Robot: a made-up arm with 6 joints.
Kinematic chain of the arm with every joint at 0, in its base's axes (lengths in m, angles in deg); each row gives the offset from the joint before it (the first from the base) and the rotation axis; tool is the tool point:
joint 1: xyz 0 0 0.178 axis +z
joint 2: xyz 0 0 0 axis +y
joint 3: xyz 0 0 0.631 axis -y
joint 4: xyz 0 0 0 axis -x
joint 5: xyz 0.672 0 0 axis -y
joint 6: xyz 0 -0.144 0 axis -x
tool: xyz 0 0 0
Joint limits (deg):
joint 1: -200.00..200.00
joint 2: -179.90..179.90
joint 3: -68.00..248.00
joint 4: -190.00..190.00
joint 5: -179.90..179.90
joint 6: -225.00..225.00
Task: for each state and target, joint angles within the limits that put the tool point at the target. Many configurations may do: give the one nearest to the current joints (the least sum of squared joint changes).
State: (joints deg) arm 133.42 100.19 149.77 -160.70 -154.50 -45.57
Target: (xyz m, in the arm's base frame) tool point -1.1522 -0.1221 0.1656
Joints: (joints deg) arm 179.24 119.74 149.91 -162.60 -154.50 -45.57
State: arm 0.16 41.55 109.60 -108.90 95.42 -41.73
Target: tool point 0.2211 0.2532 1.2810
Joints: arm 33.72 46.48 157.38 -127.61 95.42 -41.73
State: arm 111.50 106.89 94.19 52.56 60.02 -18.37
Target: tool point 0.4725 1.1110 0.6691
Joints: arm 71.32 75.85 96.13 50.36 60.02 -18.37
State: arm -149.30 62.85 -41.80 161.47 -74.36 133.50
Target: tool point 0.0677 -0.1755 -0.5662
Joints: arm -116.44 113.04 -22.61 164.50 -74.36 133.50
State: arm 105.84 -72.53 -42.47 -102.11 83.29 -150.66
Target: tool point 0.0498 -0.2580 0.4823
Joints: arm 107.88 -120.64 -43.10 -102.77 83.29 -150.66
